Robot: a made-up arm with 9 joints. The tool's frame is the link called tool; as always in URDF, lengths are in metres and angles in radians. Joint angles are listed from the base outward.
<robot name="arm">
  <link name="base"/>
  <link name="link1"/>
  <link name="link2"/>
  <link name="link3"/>
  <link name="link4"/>
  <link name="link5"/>
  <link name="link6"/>
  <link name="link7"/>
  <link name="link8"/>
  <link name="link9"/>
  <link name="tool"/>
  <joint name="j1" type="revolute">
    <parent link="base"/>
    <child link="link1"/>
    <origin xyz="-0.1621 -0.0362 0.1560" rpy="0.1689 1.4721 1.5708"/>
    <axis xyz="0 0 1"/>
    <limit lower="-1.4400" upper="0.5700"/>
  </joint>
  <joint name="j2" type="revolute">
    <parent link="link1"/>
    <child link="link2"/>
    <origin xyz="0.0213 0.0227 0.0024" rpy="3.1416 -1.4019 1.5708"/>
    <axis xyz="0 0 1"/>
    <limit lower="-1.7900" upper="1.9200"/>
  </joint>
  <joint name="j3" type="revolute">
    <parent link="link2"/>
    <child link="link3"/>
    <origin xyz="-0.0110 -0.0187 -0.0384" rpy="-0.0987 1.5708 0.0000"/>
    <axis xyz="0 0 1"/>
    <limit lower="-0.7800" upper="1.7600"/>
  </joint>
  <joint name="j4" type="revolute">
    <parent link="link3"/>
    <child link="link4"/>
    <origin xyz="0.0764 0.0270 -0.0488" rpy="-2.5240 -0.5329 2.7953"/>
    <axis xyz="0 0 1"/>
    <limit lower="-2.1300" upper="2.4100"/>
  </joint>
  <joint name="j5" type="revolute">
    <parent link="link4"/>
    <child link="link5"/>
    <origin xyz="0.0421 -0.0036 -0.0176" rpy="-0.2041 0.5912 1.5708"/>
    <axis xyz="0 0 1"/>
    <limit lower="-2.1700" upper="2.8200"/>
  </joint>
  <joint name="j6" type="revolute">
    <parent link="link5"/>
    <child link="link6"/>
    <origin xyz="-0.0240 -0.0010 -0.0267" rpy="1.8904 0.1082 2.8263"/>
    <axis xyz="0 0 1"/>
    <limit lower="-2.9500" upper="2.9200"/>
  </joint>
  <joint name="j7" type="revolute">
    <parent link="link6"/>
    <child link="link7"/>
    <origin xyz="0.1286 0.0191 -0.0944" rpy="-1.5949 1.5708 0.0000"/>
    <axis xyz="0 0 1"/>
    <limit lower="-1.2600" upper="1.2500"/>
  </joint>
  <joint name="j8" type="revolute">
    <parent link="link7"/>
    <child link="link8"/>
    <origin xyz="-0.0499 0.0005 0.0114" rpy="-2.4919 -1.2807 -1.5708"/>
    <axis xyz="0 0 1"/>
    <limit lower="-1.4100" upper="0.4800"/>
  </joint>
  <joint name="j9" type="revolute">
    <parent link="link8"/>
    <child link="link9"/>
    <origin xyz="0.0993 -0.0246 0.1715" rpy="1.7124 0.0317 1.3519"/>
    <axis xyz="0 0 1"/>
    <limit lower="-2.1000" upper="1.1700"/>
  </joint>
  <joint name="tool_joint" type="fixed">
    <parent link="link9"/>
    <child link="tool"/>
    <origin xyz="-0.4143 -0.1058 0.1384" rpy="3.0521 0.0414 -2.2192"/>
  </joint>
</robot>
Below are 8 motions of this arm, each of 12 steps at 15 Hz.
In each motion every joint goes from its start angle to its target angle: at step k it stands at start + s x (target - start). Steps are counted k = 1, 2, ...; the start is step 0. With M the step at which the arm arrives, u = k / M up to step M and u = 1 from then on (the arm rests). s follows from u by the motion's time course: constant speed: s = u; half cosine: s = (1 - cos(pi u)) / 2; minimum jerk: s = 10 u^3 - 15 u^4 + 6 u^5.
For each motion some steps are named. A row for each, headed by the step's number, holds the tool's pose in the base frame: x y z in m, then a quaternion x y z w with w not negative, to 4 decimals.
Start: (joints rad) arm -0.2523 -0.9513 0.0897 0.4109 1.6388 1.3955 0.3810 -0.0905 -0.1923
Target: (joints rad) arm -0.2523 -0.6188 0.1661 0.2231 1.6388 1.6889 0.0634 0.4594 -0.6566
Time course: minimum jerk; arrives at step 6
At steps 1, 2, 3, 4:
1: 0.2874 0.2188 -0.1337 -0.4535 -0.6247 0.1094 0.6262
2: 0.3022 0.1674 -0.2107 -0.5249 -0.5713 0.1647 0.6091
3: 0.3128 0.0475 -0.3148 -0.6341 -0.4723 0.2469 0.5603
4: 0.3088 -0.1037 -0.3745 -0.7282 -0.3638 0.3129 0.4893

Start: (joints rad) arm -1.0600 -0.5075 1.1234 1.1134 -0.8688 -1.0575 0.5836 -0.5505 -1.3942
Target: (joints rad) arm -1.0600 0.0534 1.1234 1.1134 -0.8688 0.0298 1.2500 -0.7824 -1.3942
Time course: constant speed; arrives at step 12
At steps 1, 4, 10, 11, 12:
1: -0.6572 -0.3692 0.2658 -0.5729 0.7006 0.4177 0.0807
4: -0.6393 -0.3795 0.2213 -0.5283 0.6454 0.5363 0.1292
10: -0.6380 -0.3067 0.0315 -0.4429 0.4836 0.6883 0.3102
11: -0.6350 -0.2794 -0.0061 -0.4319 0.4509 0.6995 0.3476
12: -0.6292 -0.2481 -0.0435 -0.4222 0.4169 0.7063 0.3860

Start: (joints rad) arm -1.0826 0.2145 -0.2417 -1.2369 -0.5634 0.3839 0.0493 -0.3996 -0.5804
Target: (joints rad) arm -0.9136 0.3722 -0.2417 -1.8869 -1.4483 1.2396 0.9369 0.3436 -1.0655
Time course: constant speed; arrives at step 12
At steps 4, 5, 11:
4: -0.7188 -0.1978 0.3342 0.2651 -0.0038 0.8528 0.4500
5: -0.7122 -0.2172 0.3513 0.3104 -0.0280 0.8495 0.4258
11: -0.6206 -0.3669 0.4965 0.5915 -0.1001 0.7591 0.2526

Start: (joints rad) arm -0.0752 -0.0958 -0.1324 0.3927 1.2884 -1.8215 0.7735 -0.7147 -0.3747
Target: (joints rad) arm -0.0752 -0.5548 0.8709 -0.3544 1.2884 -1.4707 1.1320 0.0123 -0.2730
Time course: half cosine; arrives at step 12
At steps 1, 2, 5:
1: -0.1083 -0.4180 -0.1083 -0.6605 0.1635 -0.6645 0.3091
2: -0.1418 -0.4028 -0.1204 -0.6785 0.1952 -0.6381 0.3072
5: -0.3269 -0.3178 -0.0959 -0.7755 0.3472 -0.4500 0.2750

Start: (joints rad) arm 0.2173 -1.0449 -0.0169 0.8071 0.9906 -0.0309 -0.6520 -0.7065 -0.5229
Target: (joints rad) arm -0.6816 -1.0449 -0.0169 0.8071 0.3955 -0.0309 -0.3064 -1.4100 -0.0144
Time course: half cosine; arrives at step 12
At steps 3, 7, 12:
3: -0.4258 0.4343 -0.2639 -0.1188 0.1052 0.4120 0.8972
7: -0.1897 0.4448 -0.1902 -0.0974 -0.1597 0.2993 0.9356
12: -0.1010 0.4272 -0.0588 -0.0381 -0.3370 0.2397 0.9097

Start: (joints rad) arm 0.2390 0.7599 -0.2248 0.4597 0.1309 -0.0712 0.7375 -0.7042 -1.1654
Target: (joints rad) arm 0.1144 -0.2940 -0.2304 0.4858 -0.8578 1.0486 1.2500 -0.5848 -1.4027
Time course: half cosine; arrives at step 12
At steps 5, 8, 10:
5: -0.6288 -0.2380 -0.1056 -0.3964 0.2969 0.7512 0.4364
8: -0.6703 0.0118 -0.0044 -0.0649 0.0633 0.8188 0.5669
10: -0.6595 0.0930 0.1111 0.1040 -0.0516 0.7922 0.5992

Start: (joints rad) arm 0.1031 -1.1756 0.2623 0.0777 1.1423 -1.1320 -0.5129 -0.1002 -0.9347
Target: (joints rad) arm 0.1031 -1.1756 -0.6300 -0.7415 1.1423 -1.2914 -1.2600 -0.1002 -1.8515
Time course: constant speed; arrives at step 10
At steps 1, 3, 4, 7, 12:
1: -0.5355 0.4183 0.5575 0.2672 0.7108 0.4972 0.4197
3: -0.3647 0.3413 0.7338 0.4550 0.6356 0.5308 0.3275
4: -0.2804 0.2691 0.7998 0.5394 0.5808 0.5429 0.2774
7: -0.0848 -0.0454 0.8798 0.7371 0.3631 0.5587 0.1129
12: -0.0248 -0.3972 0.7691 -0.8323 -0.1004 -0.5408 0.0692

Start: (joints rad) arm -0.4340 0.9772 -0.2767 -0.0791 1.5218 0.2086 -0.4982 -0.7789 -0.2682
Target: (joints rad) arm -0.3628 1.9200 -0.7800 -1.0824 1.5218 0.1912 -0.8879 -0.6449 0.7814
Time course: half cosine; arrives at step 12
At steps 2, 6, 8, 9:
2: -0.0149 -0.4710 -0.2011 -0.8425 0.0608 -0.0720 0.5304
6: -0.0487 -0.4394 -0.0448 -0.8459 0.0221 -0.2588 0.4658
8: -0.0855 -0.4076 0.0433 -0.8480 -0.0024 -0.3462 0.4012
9: -0.1038 -0.3902 0.0782 -0.8491 -0.0122 -0.3774 0.3694

